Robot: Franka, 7 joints.
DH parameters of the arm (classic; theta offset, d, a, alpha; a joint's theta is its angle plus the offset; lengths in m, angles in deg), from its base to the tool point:
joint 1: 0 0.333 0 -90
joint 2: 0 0 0 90
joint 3: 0 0.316 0.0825 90
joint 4: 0 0 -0.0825 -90
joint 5: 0 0.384 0 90
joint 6: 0 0 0.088 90
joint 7: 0 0.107 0 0
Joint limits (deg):
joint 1: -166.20..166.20
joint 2: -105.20..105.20
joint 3: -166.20..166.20
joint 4: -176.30..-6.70
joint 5: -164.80..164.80
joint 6: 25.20..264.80
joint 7: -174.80..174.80
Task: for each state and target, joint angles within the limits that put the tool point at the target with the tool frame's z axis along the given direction. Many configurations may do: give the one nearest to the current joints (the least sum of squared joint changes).
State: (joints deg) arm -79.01 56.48 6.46 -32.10 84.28 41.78 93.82
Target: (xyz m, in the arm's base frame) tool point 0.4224 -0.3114 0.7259 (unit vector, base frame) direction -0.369 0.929 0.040
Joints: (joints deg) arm -66.19 26.67 27.20 -60.68 93.61 26.76 93.82
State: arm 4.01 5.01 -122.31 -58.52 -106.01 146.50 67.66
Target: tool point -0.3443 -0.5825 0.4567 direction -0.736 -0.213 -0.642
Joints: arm 13.68 -26.73 -123.99 -97.61 -79.11 126.61 67.66
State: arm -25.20 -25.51 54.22 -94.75 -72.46 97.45 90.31
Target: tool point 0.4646 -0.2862 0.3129 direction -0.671 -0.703 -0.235
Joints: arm -43.76 20.81 25.72 -113.97 -69.53 76.91 90.31
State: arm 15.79 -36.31 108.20 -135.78 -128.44 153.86 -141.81
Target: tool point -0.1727 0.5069 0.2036 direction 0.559 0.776 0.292
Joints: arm 0.32 -56.78 115.93 -127.11 -91.73 123.32 -141.81
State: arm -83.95 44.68 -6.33 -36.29 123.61 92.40 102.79
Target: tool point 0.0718 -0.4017 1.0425 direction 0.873 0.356 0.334
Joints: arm -90.55 22.06 -6.89 -18.81 126.13 88.95 102.79
